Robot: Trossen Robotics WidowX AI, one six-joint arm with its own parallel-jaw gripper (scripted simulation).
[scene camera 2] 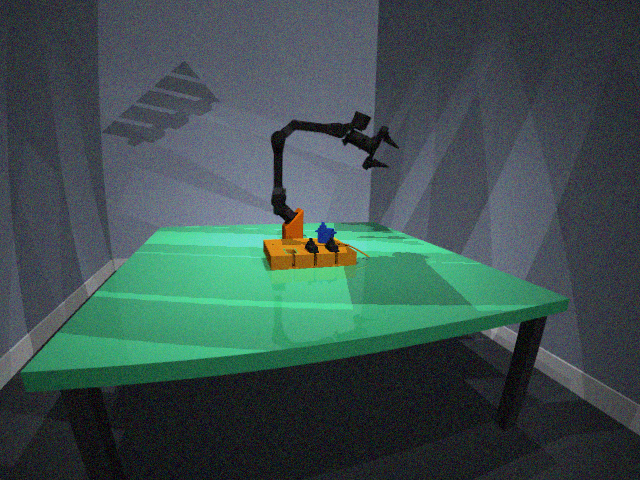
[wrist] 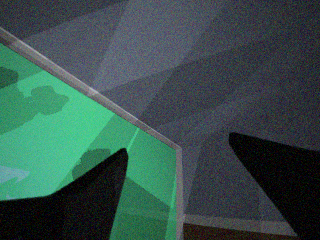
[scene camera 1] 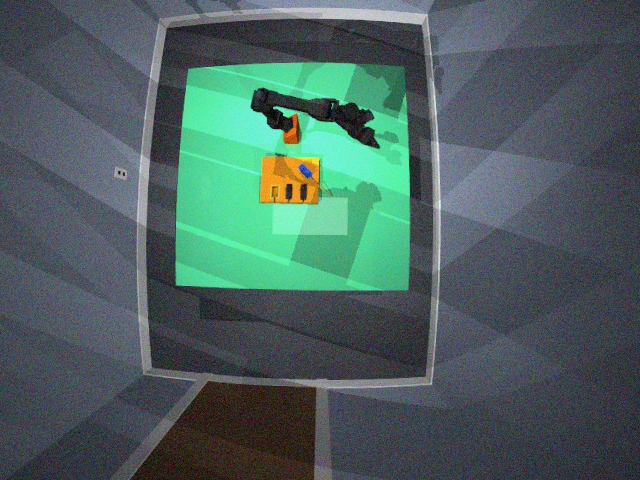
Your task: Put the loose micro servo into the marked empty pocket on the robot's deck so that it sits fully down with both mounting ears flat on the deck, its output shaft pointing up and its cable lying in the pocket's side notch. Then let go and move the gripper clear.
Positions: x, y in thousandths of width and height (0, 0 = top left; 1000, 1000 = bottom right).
Labels:
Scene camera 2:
gripper: 615, 328
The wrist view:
gripper: 555, 606
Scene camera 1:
gripper: 587, 303
orange deck: 434, 355

